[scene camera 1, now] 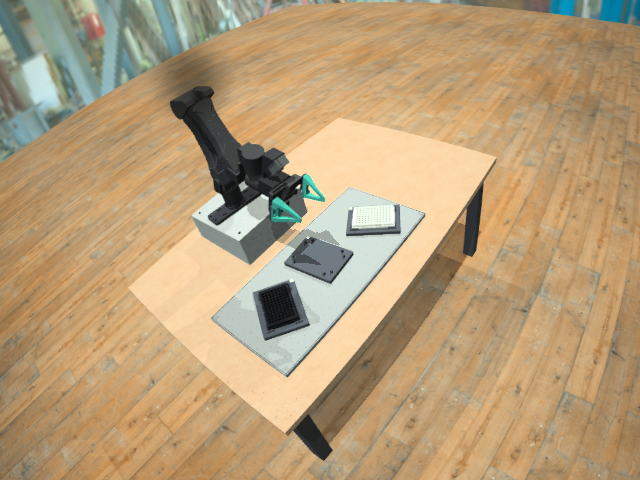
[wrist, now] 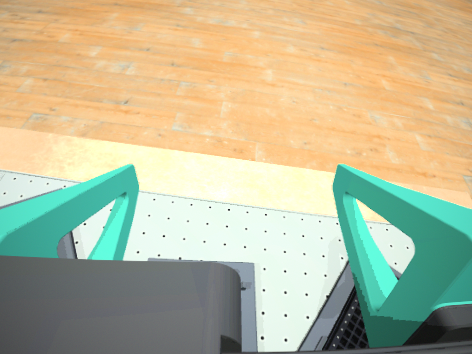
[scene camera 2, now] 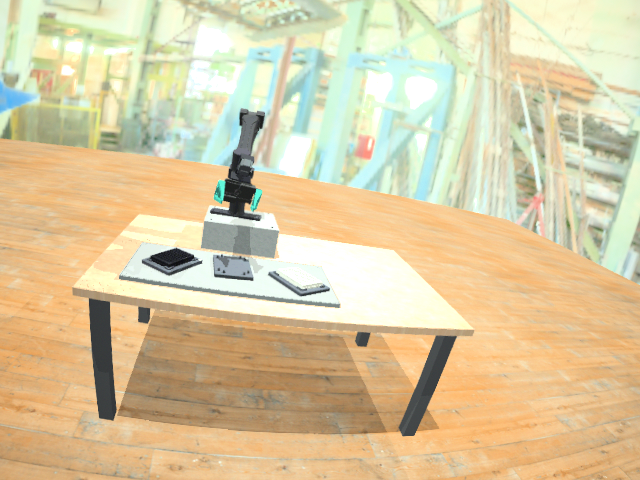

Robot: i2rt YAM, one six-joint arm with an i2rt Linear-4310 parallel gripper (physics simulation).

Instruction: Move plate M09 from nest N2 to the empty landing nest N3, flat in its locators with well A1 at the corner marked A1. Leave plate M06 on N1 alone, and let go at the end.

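Observation:
The black plate M09 [scene camera 1: 279, 304] [scene camera 2: 172, 256] [wrist: 354, 325] sits on nest N2 [scene camera 1: 286, 329] [scene camera 2: 173, 268] [wrist: 325, 312]. The grey nest N3 [scene camera 1: 326, 255] [scene camera 2: 232, 267] [wrist: 248, 305] is empty, in the middle, with small locators near its corners and a pale tag at one corner. The white plate M06 [scene camera 1: 373, 216] [scene camera 2: 297, 277] sits on nest N1 [scene camera 1: 372, 231] at the other end. My gripper [scene camera 1: 312, 211] [scene camera 2: 236, 205] [wrist: 235, 175] is open and empty, above the board's arm-side edge near N3. In the wrist view, my gripper body hides most of N3, and a finger partly covers M09. Well labels are unreadable.
The perforated grey board [scene camera 1: 356, 279] [scene camera 2: 191, 287] [wrist: 215, 225] carries all three nests. The arm's pale base block [scene camera 1: 248, 242] [scene camera 2: 240, 240] stands behind it on the wooden table [scene camera 1: 413, 155] [scene camera 2: 392, 289].

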